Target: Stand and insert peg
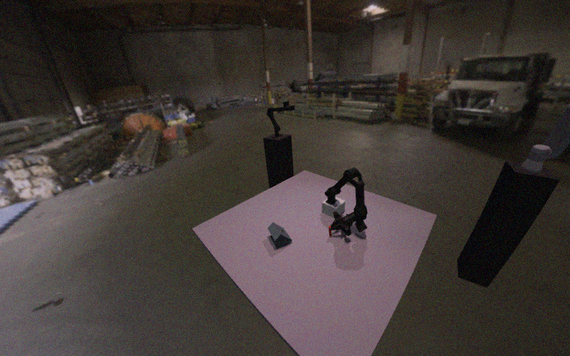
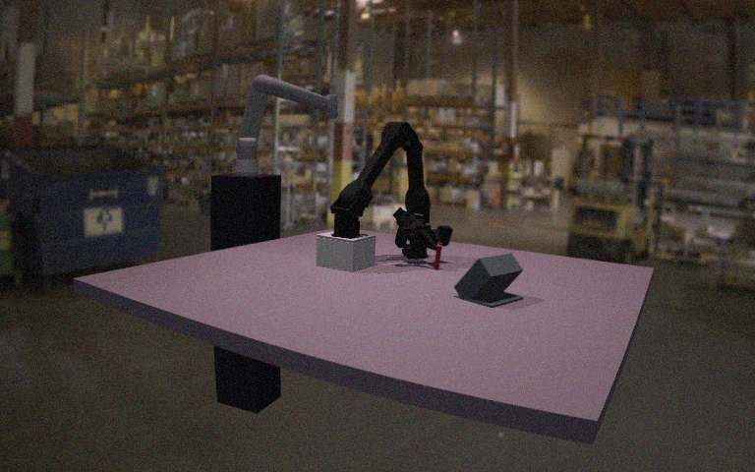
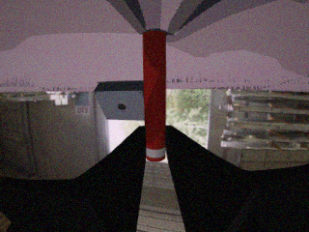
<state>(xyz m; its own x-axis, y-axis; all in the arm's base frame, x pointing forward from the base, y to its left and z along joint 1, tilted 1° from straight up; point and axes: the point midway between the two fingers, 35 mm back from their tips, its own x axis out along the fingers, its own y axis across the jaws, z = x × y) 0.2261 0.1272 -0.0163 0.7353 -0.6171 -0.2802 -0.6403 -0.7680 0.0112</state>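
Now: gripper tip right at the red peg. From my gripper tip the other things lie so: sloped panel 26 cm to the right, 20 cm ahead, 1 cm below.
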